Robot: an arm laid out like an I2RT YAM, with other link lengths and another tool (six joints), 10 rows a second.
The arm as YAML. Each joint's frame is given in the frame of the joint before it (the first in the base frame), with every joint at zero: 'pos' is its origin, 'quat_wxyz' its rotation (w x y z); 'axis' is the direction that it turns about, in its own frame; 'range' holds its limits. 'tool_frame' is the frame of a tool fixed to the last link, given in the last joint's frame.
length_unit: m
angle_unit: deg
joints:
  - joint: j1
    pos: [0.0, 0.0, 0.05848]
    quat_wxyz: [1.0, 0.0, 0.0, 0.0]
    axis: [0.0, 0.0, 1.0]
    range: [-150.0, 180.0]
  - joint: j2
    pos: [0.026, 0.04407, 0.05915]
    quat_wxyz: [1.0, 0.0, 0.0, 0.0]
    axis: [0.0, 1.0, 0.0]
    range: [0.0, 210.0]
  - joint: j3
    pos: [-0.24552, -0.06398, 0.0]
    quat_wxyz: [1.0, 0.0, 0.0, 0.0]
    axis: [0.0, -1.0, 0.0]
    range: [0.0, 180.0]
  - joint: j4
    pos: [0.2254, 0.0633, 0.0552]
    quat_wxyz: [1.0, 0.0, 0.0, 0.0]
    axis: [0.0, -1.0, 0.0]
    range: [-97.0, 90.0]
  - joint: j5
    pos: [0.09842, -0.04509, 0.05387]
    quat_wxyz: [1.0, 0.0, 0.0, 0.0]
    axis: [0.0, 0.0, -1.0]
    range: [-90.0, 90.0]
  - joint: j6
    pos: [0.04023, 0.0, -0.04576]
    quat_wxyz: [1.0, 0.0, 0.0, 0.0]
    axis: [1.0, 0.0, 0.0]
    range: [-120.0, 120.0]
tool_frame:
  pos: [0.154, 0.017, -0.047]
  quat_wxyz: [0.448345, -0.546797, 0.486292, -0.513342]
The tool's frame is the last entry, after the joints.
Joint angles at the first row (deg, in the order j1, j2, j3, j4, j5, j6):
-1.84, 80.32, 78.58, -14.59, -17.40, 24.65
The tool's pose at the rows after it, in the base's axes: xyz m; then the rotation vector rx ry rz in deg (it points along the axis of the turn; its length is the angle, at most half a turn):
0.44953 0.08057 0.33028 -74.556 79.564 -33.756
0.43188 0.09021 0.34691 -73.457 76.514 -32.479
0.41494 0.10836 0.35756 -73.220 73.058 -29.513
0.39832 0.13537 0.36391 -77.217 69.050 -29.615
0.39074 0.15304 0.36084 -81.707 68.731 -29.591
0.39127 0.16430 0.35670 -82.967 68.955 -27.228
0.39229 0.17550 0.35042 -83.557 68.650 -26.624
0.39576 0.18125 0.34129 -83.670 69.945 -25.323
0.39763 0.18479 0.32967 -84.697 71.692 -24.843
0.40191 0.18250 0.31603 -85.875 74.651 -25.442
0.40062 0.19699 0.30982 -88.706 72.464 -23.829
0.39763 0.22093 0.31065 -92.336 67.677 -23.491
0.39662 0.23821 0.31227 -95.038 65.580 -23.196
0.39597 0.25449 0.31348 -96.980 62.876 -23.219
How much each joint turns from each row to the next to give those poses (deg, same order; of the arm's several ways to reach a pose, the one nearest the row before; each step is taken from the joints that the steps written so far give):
0.43, -4.46, -0.30, -1.29, -0.54, 0.24
0.34, -3.77, -1.84, 0.72, -1.95, 1.37
1.35, -2.90, -2.06, 1.30, -2.41, 1.73
4.66, -1.47, 1.39, -2.83, 1.39, -2.98
3.99, 1.31, 4.36, -6.09, 2.79, -2.89
1.38, 1.74, 1.62, -1.34, -0.25, 0.55
2.00, 0.55, -0.98, 1.28, 1.28, 0.26
0.87, 1.02, -0.61, 0.57, 0.73, 1.07
0.99, 0.94, -0.07, -0.88, 1.45, 0.15
0.57, 1.27, 0.62, -1.91, 2.39, -0.20
1.47, 1.75, 0.91, -0.19, -1.25, -1.38
3.17, 2.18, 2.18, 0.06, -0.29, -2.76
2.54, 2.68, 3.96, -2.20, 0.79, -1.53
2.19, 2.02, 2.34, -0.36, 0.43, -1.49

